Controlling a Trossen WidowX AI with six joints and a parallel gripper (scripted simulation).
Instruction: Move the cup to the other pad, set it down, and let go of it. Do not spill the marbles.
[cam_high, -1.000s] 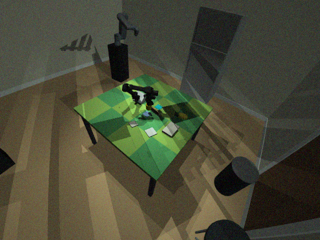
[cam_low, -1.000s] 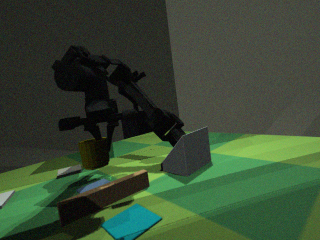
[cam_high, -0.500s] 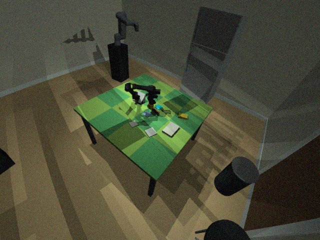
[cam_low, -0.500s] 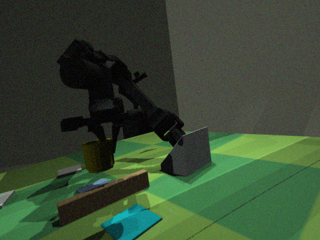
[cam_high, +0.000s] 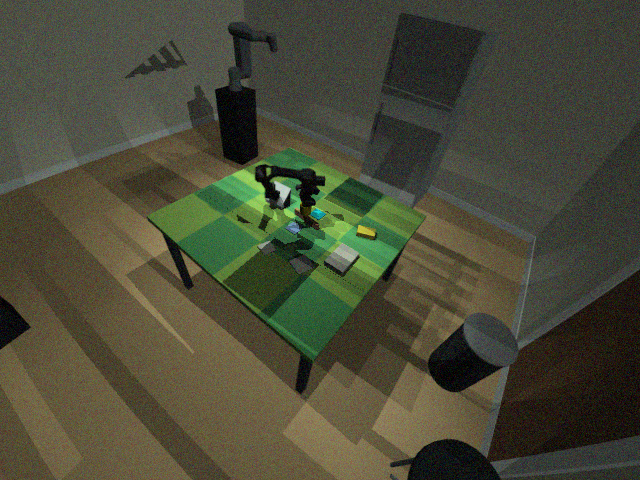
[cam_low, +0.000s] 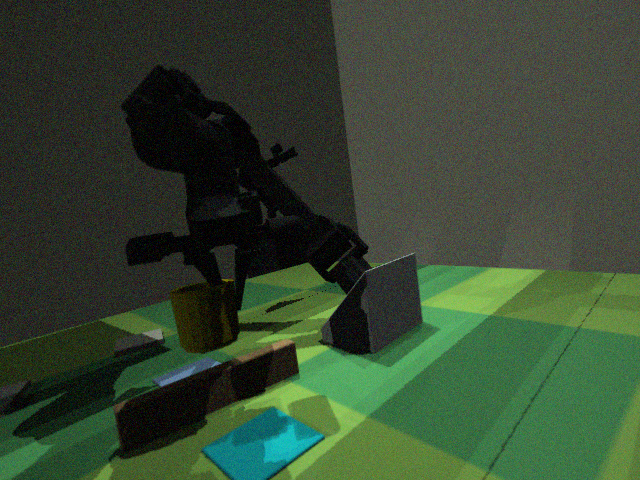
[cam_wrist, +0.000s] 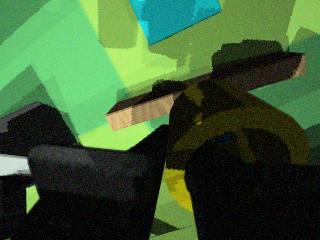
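The cyan pad lies 5 cm ahead of my gripper tip, 9 cm to the left of it and 11 cm below it. From my gripper tip the other things lie so: wooden bar (3 cm ahead, 1 cm to the right, 9 cm below); then blue-grey pad (11 cm to the right, 11 cm below); then yellow cup (2 cm ahead, 2 cm to the right).
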